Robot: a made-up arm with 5 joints. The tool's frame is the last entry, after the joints.
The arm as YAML. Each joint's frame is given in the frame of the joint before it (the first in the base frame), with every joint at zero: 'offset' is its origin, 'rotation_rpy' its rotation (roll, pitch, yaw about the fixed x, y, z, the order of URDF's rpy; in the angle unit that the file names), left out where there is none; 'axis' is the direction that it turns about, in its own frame. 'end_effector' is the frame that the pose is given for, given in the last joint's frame.
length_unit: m
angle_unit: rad
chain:
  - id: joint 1
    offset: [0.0, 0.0, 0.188]
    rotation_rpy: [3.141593, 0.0, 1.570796]
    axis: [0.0, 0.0, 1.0]
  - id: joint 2
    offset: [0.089, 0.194, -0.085]
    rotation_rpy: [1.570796, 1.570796, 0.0]
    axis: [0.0, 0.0, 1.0]
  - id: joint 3
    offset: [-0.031, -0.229, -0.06]
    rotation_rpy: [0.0, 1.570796, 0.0]
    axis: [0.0, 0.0, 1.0]
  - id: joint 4
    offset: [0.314, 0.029, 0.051]
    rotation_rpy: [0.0, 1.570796, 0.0]
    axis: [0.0, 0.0, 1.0]
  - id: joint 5
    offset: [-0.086, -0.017, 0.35]
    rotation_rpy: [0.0, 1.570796, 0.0]
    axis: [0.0, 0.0, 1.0]
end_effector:
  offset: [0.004, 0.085, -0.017]
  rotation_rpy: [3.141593, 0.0, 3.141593]
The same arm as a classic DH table. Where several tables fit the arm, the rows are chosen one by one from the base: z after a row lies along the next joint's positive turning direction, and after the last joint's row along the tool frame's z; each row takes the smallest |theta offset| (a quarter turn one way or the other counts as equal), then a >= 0, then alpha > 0; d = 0 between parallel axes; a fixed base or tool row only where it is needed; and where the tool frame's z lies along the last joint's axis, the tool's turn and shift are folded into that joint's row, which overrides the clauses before.
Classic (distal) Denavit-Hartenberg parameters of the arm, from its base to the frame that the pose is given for. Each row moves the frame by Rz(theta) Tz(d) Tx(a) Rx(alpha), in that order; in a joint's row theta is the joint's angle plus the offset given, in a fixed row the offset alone. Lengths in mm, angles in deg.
base (fixed): d 0, theta0 0, a 0, alpha 180
joint 1: d -273, theta0 -90, a 89, alpha 90
joint 2: d -254, theta0 0, a -229, alpha 90
joint 3: d 20, theta0 0, a 29, alpha 90
joint 4: d 664, theta0 0, a -17, alpha 90
joint 5: d 0, theta0 -2.69, a 85.1, alpha 180
tool (fixed): d 103, theta0 -92.69, a 0, alpha 0

